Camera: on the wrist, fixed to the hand. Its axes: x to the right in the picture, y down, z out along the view.
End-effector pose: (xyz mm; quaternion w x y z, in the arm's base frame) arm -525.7 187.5 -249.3 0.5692 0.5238 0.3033 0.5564
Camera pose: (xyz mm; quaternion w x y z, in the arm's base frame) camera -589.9 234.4 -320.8 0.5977 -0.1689 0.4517 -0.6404
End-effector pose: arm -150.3 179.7 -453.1 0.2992 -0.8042 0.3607 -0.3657
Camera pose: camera -196.6 178.5 -356.7 0.2615 0.4310 0.8432 0.1864
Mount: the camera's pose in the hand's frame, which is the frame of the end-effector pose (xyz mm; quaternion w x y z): 15.0 -54.4 -90.8 0.0324 0.0363 -0.1657 -0.9850
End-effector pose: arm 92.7 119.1 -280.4 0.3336 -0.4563 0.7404 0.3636
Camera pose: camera 122.5 18.7 -258.9 0.5082 -0.6717 -0.4676 -0.2681
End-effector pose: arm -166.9 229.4 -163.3 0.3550 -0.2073 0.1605 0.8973
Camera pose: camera -115.1 236.3 -256.6 0.9295 -0.0032 -0.2252 -0.2921
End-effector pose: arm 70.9 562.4 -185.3 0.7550 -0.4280 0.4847 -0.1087
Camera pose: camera 17.2 471.4 -168.9 0.0132 -0.4819 -0.5349 -0.6939
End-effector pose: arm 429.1 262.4 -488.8 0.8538 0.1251 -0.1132 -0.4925
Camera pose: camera 421.0 232.3 -591.1 0.4807 -0.0649 0.0398 0.8736
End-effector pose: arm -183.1 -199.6 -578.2 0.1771 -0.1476 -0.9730 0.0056
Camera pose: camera -180.6 -251.0 -484.5 0.1446 -0.9610 0.2061 0.1145
